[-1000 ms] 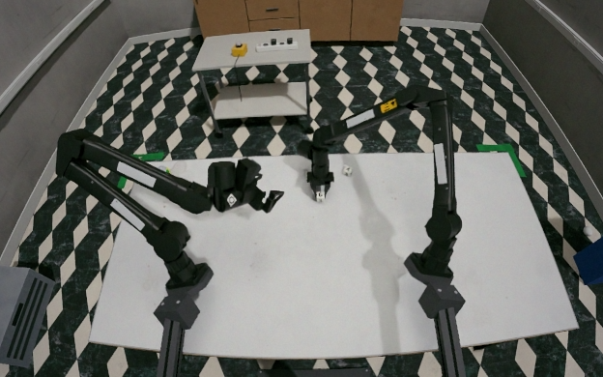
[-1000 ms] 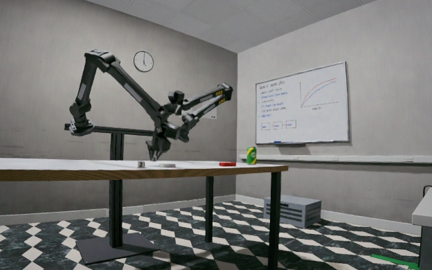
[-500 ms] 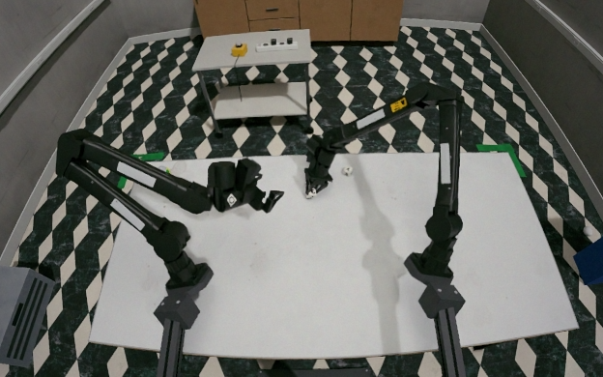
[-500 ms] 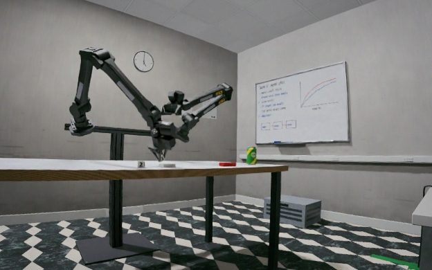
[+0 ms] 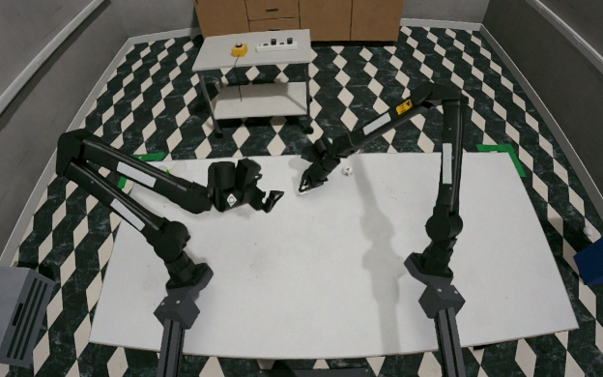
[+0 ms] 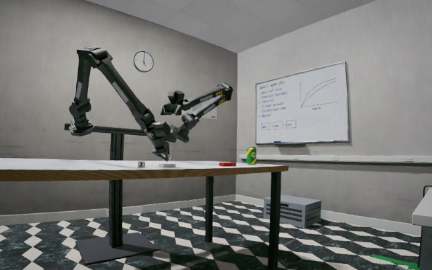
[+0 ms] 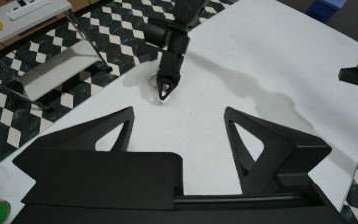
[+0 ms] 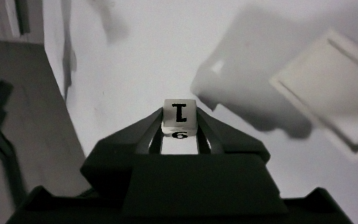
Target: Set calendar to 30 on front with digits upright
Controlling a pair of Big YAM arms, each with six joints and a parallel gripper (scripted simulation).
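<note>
Now: right hand 90 mm short of the flat white tray, 50 mm to the left of it and 40 mm above it. Also, from my right hand: flat red object: 330 mm to the left, 130 mm ahead, 30 mm below.
</note>
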